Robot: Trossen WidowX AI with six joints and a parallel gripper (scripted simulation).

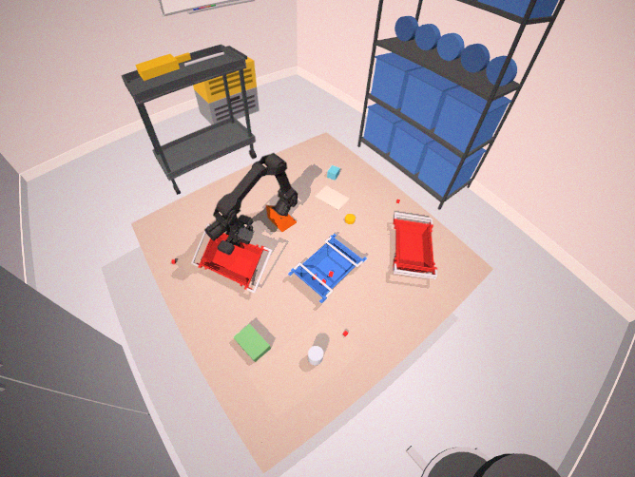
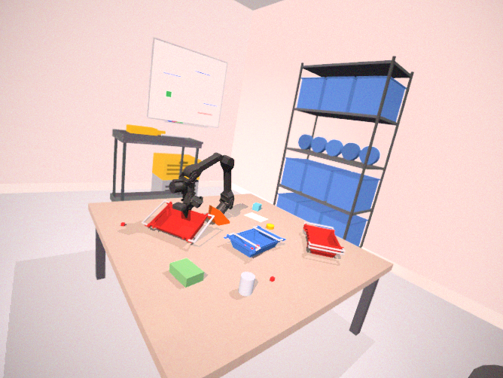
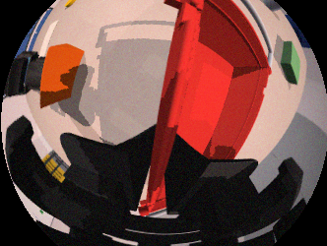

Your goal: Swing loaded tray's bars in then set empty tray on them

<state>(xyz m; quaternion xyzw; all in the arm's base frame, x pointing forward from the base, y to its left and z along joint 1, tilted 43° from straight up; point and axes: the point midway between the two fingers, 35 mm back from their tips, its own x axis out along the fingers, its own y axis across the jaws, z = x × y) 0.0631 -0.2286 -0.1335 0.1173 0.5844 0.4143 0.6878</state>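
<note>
The red tray lies 30 mm ahead of my gripper tip and 70 mm to the right of it. Round my gripper tip: cream pad 10 mm behind, 550 mm to the left, 70 mm below; yellow puck 160 mm ahead, 520 mm to the left, 70 mm below; green block 370 mm ahead, 190 mm to the right, 60 mm below.
</note>
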